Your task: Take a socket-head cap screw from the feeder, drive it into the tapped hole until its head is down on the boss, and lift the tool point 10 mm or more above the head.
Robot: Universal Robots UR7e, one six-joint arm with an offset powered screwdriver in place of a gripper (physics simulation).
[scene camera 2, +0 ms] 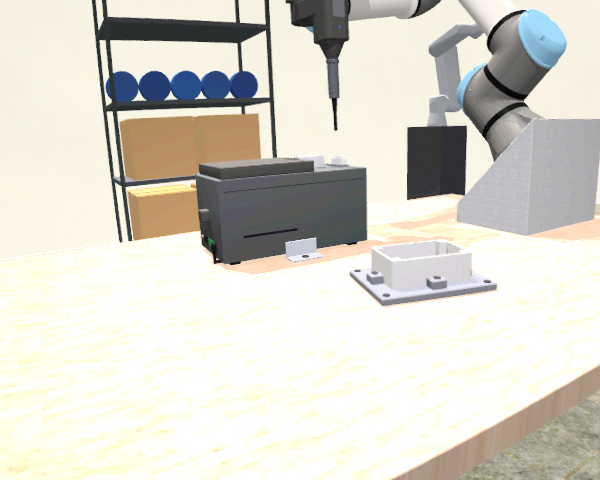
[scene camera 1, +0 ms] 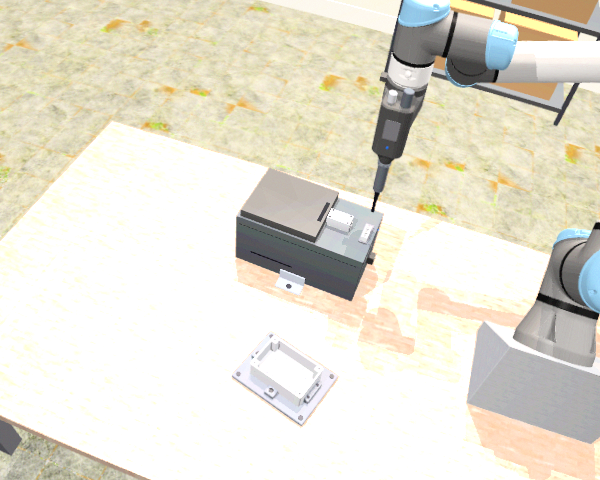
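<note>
My screwdriver (scene camera 1: 372, 210) (scene camera 2: 335, 129) points down with its thin black bit in free air above the feeder. No screw shows on the bit tip, which is small in both views. The feeder (scene camera 1: 295, 260) (scene camera 2: 290, 210) is a dark grey box with a raised lid. A white block (scene camera 1: 339, 220) (scene camera 2: 312, 160) and a smaller white piece (scene camera 1: 366, 232) (scene camera 2: 339, 160) sit on its top; no screw can be made out there. An open light housing (scene camera 1: 272, 382) (scene camera 2: 420, 270) stands on a grey plate (scene camera 1: 250, 382) (scene camera 2: 400, 298). Small bosses (scene camera 1: 270, 392) (scene camera 2: 436, 283) with dark holes flank it.
A small angle bracket (scene camera 1: 291, 276) (scene camera 2: 301, 247) stands at the feeder's front. The arm's grey pedestal (scene camera 1: 530, 390) (scene camera 2: 560, 170) is on the right of the table. Behind the table are a shelf rack (scene camera 2: 185, 103) and a black stand (scene camera 2: 425, 160) with a grey arm.
</note>
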